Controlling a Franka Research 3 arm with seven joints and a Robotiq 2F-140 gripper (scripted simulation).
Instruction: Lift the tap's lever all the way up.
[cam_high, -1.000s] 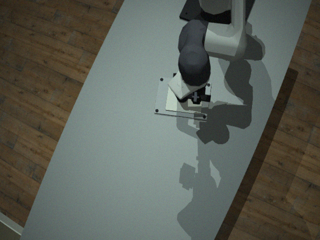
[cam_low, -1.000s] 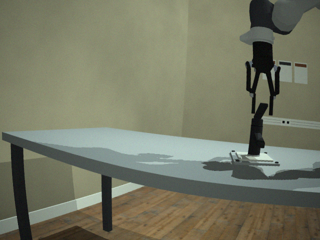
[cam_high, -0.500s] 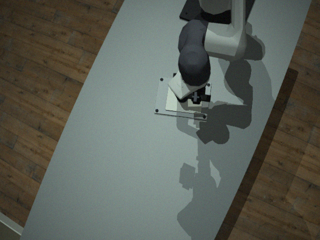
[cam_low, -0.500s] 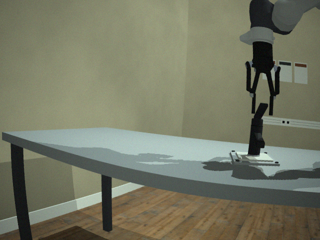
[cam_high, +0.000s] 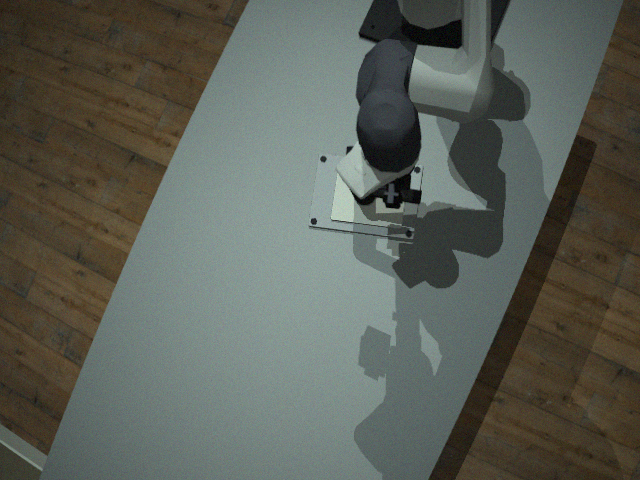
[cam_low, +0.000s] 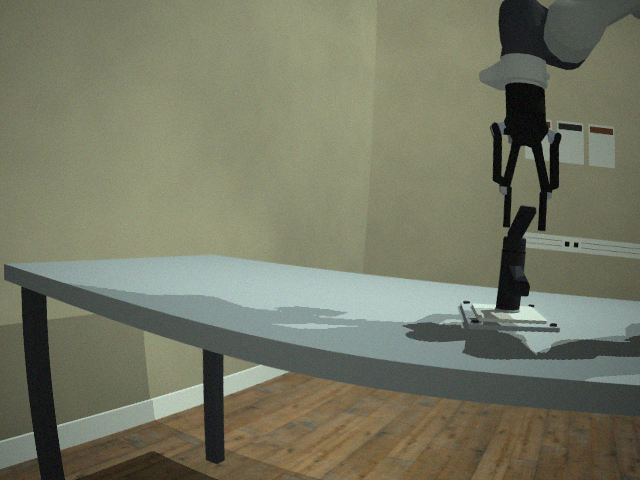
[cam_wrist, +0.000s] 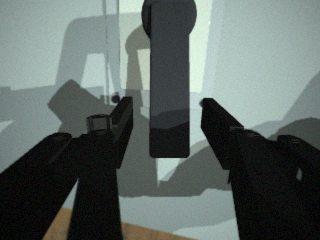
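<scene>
Right now my hand is 3 cm to the left of the lever, 2 cm above it and 1 cm short of it. The rest, counted from my hand: tap 7 cm below, 5 cm to the right, 2 cm ahead.
</scene>
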